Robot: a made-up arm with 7 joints.
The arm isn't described. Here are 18 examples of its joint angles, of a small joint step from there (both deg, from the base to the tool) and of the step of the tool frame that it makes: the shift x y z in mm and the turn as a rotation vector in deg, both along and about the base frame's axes.
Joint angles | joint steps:
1: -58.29 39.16 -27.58 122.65 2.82 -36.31 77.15 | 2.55 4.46 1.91 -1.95 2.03 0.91 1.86
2: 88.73 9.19 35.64 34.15 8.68 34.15 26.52 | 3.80 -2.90 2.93 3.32 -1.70 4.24 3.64
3: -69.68 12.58 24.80 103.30 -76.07 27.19 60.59 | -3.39 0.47 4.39 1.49 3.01 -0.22 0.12
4: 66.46 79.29 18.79 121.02 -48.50 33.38 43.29 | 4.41 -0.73 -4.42 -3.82 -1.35 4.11 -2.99
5: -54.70 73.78 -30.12 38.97 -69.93 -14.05 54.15 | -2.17 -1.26 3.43 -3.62 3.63 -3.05 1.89
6: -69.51 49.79 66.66 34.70 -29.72 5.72 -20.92 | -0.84 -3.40 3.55 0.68 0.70 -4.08 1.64
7: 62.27 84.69 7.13 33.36 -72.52 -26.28 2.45 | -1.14 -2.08 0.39 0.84 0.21 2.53 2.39
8: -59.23 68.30 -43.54 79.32 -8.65 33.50 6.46 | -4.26 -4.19 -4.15 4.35 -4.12 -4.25 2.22
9: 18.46 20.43 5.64 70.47 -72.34 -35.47 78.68 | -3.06 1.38 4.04 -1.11 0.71 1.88 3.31
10: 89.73 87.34 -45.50 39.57 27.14 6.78 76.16 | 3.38 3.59 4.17 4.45 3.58 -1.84 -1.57
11: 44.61 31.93 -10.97 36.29 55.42 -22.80 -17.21 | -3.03 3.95 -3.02 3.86 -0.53 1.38 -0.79
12: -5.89 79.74 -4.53 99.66 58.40 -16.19 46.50 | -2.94 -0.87 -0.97 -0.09 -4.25 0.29 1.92
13: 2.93 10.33 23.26 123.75 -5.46 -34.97 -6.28 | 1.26 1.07 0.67 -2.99 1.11 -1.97 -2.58
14: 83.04 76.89 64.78 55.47 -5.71 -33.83 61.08 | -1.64 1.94 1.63 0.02 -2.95 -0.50 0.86
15: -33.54 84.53 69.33 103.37 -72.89 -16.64 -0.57 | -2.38 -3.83 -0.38 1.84 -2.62 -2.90 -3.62
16: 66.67 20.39 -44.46 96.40 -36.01 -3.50 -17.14 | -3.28 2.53 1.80 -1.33 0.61 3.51 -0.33
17: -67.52 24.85 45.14 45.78 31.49 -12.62 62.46 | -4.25 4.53 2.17 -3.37 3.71 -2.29 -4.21
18: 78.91 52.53 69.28 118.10 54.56 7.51 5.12 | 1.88 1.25 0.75 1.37 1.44 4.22 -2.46
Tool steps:
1: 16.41 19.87 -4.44 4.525 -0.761 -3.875
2: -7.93 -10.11 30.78 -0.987 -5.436 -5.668
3: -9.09 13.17 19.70 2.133 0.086 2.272
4: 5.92 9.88 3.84 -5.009 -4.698 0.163
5: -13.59 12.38 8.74 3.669 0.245 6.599
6: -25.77 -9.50 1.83 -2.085 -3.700 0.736
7: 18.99 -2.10 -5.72 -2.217 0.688 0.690
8: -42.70 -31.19 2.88 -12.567 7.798 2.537
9: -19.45 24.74 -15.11 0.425 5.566 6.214
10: -36.51 -6.98 21.34 3.334 -11.650 -0.415
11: -15.34 13.06 0.51 5.148 3.133 -1.101
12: -3.13 0.33 -20.12 3.643 4.016 -2.430
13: 8.64 7.84 -2.90 -2.283 -1.937 0.632
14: -16.41 -3.36 -0.34 -1.292 2.988 3.524
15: -3.71 7.60 -19.42 1.652 4.127 -1.831
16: 3.89 19.26 -19.36 -2.602 5.014 6.355
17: -6.26 26.01 37.46 9.130 2.560 1.359
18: -8.96 -8.58 -7.06 -0.251 0.069 -1.532
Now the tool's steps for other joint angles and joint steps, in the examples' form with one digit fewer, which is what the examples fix.
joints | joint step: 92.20 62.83 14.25 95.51 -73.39 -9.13 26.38 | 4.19 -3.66 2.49 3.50 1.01 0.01 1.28
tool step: -12.7 -9.0 -5.8 1.40 -7.13 -3.68
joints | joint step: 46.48 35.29 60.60 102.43 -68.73 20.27 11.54 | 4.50 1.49 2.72 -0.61 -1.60 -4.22 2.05
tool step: -17.8 8.8 6.2 1.05 -1.82 1.13
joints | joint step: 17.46 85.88 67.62 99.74 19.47 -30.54 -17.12 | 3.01 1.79 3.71 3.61 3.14 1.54 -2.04
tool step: -27.8 -23.2 7.5 3.04 -7.21 -3.53
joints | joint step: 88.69 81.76 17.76 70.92 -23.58 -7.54 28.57 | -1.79 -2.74 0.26 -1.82 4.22 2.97 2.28
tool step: 27.1 7.2 -2.2 -4.27 1.79 -8.14
